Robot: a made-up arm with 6 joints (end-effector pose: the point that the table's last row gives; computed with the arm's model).
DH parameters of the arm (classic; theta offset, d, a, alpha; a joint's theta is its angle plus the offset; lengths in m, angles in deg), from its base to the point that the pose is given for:
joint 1: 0 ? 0 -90
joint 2: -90 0 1.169 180
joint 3: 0 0 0 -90
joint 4: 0 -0.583 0 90
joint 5: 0 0.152 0 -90
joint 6: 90 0 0 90
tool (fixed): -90 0 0 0
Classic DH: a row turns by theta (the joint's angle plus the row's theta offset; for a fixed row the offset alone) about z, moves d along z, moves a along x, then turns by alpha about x.
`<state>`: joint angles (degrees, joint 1 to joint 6).
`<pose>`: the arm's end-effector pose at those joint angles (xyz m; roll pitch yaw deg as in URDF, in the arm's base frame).
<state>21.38 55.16 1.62 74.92 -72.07 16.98</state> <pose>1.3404 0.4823 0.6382 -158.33 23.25 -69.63</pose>
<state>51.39 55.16 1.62 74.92 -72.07 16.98</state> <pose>0.9195 1.0880 0.6382 -158.33 23.25 -39.62</pose>
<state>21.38 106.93 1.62 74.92 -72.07 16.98</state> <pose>1.0443 0.3664 -0.5895 147.83 13.39 -87.83</pose>
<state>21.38 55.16 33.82 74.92 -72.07 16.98</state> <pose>1.4632 0.5304 0.9444 -123.79 20.03 -56.54</pose>
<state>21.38 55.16 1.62 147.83 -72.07 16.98</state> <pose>1.2297 0.6196 0.5990 -178.00 -13.36 -10.00</pose>
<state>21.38 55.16 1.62 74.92 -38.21 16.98</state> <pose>1.3404 0.4823 0.6382 -140.22 46.68 -39.15</pose>
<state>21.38 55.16 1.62 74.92 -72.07 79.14</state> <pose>1.3404 0.4823 0.6382 139.51 23.25 -69.63</pose>
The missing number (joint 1, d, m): 0.352
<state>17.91 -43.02 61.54 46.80 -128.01 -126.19</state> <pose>-0.9684 -0.4223 1.7431 138.10 27.41 -22.41</pose>
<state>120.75 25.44 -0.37 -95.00 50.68 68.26</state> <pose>-0.5028 0.8192 1.0175 3.99 19.67 65.82</pose>
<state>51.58 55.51 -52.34 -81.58 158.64 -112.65</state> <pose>0.4162 0.4889 0.5051 74.68 -60.47 4.60</pose>
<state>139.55 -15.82 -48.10 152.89 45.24 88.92</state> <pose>-0.2485 0.0341 1.2239 159.72 65.56 -168.99</pose>
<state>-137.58 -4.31 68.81 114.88 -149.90 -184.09</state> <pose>0.0804 -0.0131 2.1156 159.87 50.05 87.54</pose>
